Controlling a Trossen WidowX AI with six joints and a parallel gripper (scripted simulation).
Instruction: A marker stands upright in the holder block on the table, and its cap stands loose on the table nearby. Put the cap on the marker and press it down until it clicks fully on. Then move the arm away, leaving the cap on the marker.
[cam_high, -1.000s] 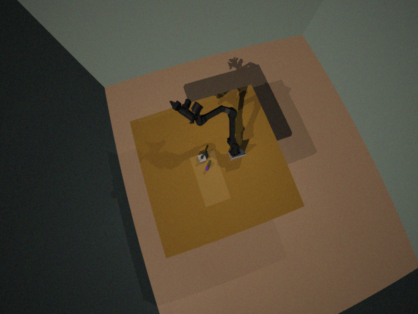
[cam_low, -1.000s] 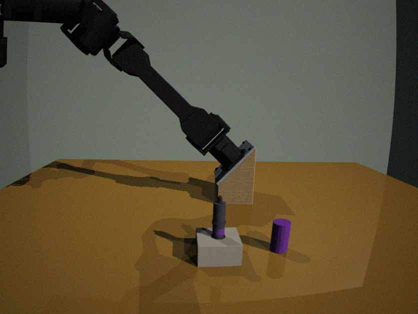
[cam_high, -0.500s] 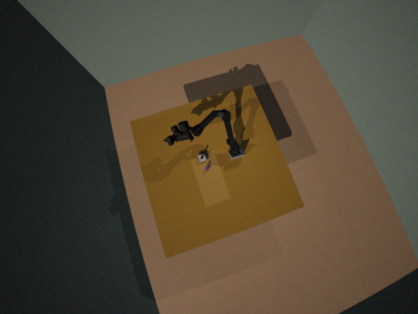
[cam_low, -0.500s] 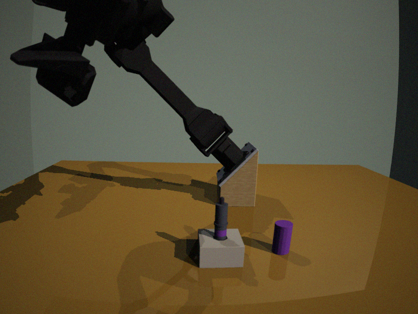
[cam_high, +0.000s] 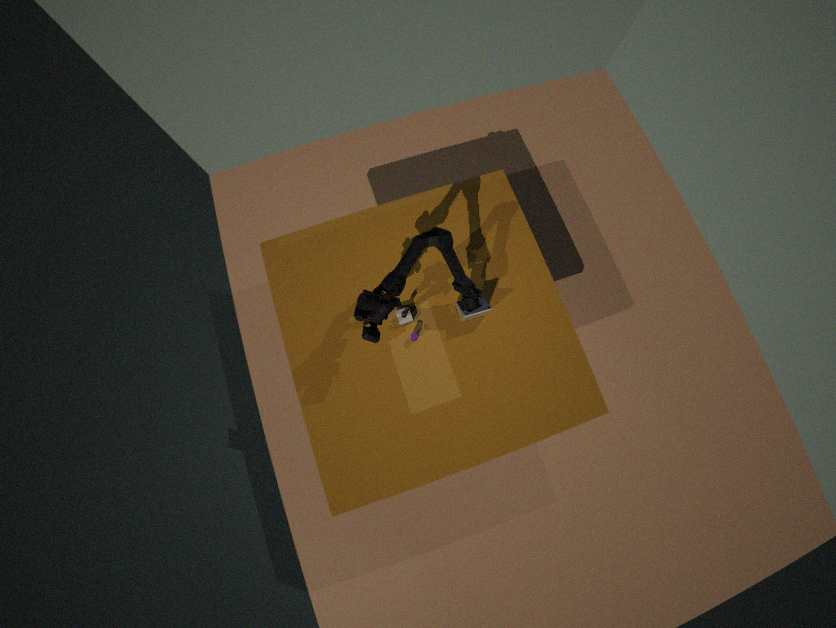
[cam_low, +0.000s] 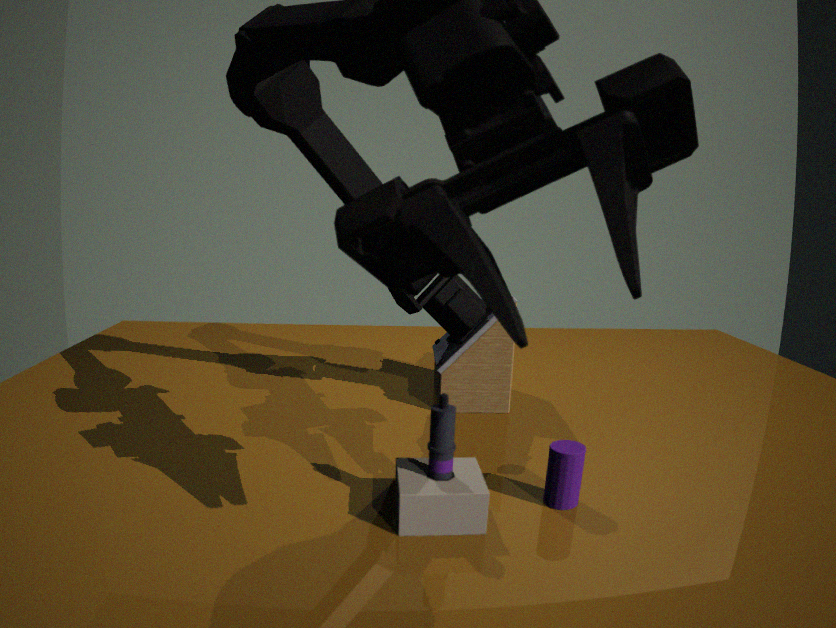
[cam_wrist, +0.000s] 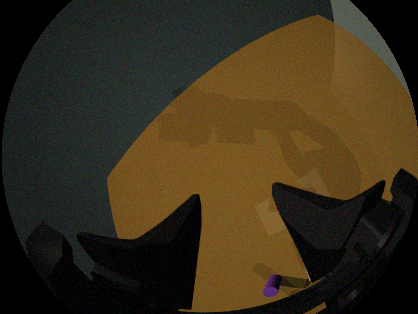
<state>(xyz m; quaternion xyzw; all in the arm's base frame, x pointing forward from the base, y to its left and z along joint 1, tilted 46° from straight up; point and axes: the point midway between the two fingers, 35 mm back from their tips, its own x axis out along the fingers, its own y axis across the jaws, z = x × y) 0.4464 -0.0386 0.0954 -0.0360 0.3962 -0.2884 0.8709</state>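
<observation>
My gripper tip is now 180 mm past the purple cap, 90 mm to the right of it and 170 mm above it. Round my gripper tip: grey holder block: 180 mm behind, 10 mm to the right, 170 mm below.
</observation>
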